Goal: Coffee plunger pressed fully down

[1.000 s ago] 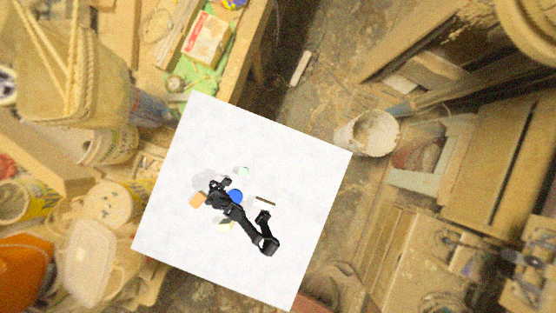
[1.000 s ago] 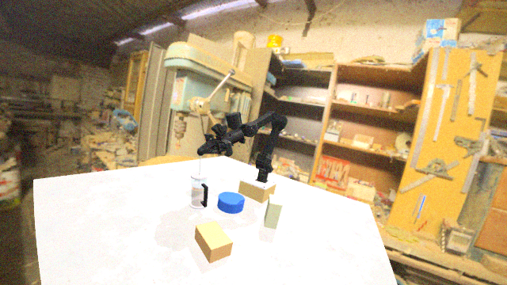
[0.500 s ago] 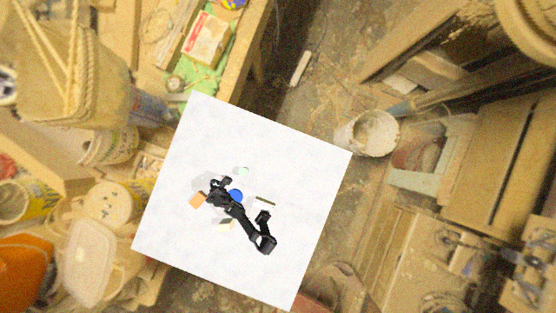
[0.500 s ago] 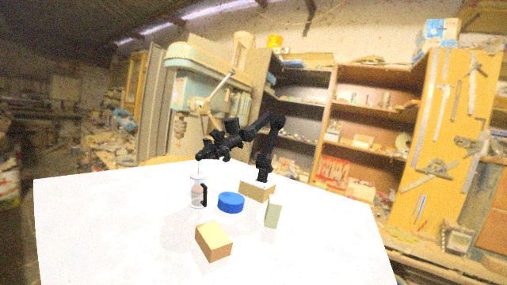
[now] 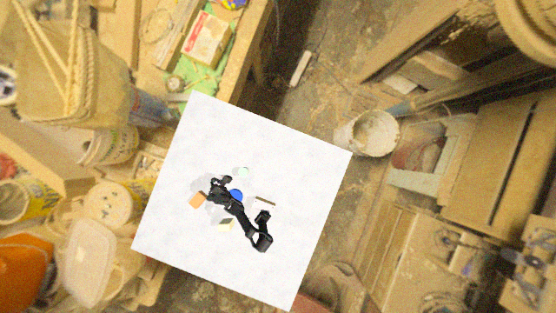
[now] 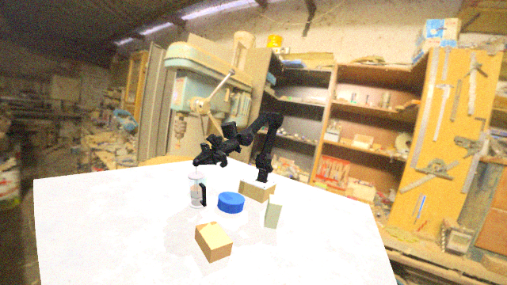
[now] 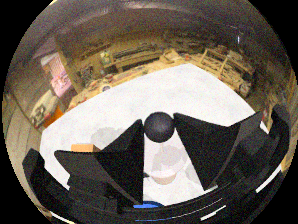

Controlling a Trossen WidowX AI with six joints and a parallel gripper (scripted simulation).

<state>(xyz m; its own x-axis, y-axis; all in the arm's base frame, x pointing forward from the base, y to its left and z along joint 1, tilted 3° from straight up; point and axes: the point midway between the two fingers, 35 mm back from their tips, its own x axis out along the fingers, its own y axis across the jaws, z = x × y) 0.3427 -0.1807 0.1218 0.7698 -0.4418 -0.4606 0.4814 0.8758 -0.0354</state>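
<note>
My gripper tip is now 10 cm above the coffee press, 3 cm to the right of it and 1 cm past it. From my gripper tip the other things lie so: blue round disc: 17 cm below, 14 cm to the left, 12 cm behind.
</note>
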